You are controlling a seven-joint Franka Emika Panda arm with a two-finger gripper.
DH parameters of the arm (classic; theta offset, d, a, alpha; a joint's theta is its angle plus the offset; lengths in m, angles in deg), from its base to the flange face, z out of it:
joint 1: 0 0.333 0 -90
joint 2: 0 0 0 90
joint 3: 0 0.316 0.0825 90
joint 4: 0 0 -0.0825 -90
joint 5: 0 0.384 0 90
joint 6: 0 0 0.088 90
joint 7: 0 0.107 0 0
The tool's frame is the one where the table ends.
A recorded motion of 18 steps. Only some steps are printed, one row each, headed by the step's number.
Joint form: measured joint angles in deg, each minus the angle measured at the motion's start. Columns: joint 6, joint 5, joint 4, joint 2, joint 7, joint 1, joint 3.
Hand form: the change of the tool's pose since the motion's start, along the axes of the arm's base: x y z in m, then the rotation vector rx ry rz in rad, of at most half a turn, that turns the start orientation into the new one. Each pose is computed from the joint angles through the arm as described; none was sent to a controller.
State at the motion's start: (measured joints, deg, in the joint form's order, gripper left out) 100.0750 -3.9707 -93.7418 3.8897 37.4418 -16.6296 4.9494
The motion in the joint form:
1: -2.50 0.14 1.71 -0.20 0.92 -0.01 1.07
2: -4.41 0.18 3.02 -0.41 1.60 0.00 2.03
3: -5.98 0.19 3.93 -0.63 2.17 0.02 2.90
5: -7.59 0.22 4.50 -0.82 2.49 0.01 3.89
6: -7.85 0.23 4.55 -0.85 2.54 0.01 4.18
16: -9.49 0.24 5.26 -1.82 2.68 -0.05 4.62
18: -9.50 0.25 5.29 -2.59 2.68 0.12 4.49
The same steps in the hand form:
1: -0.0012 0.0109 0.0125 0.0053 0.0083 -0.0007
2: -0.0025 0.0208 0.0226 0.0078 0.0139 0.0022
3: -0.0041 0.0298 0.0300 0.0095 0.0207 0.0060
5: -0.0061 0.0398 0.0342 0.0125 0.0348 0.0157
6: -0.0062 0.0427 0.0346 0.0132 0.0378 0.0196
16: -0.0129 0.0478 0.0475 0.0108 0.0374 0.0220
18: -0.0166 0.0494 0.0552 0.0069 0.0242 0.0227

